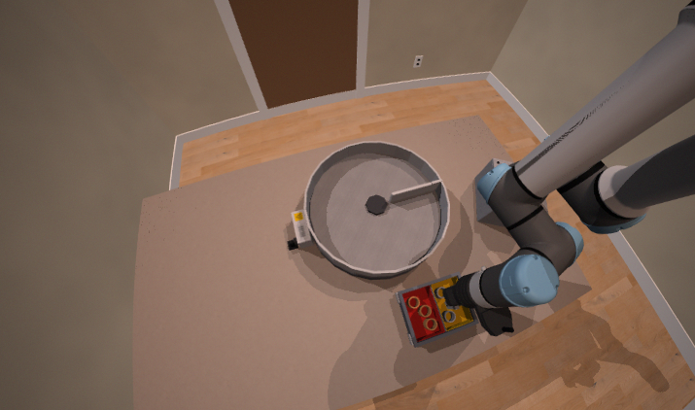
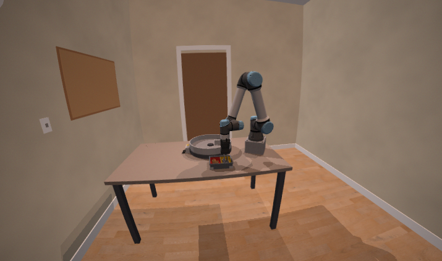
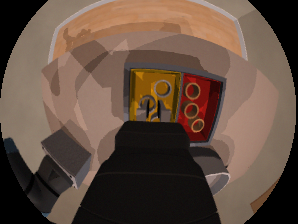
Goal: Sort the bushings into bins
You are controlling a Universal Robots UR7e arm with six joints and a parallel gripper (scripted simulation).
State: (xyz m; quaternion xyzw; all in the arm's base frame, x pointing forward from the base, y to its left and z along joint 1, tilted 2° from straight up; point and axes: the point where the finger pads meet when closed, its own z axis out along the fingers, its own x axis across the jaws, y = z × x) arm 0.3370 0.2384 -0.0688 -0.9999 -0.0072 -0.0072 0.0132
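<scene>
Right now the red bin is 4 cm ahead of my hand and 2 cm below it. The rest, counted from my hand: turntable 11 cm ahead, 34 cm to the right, 1 cm above.
</scene>
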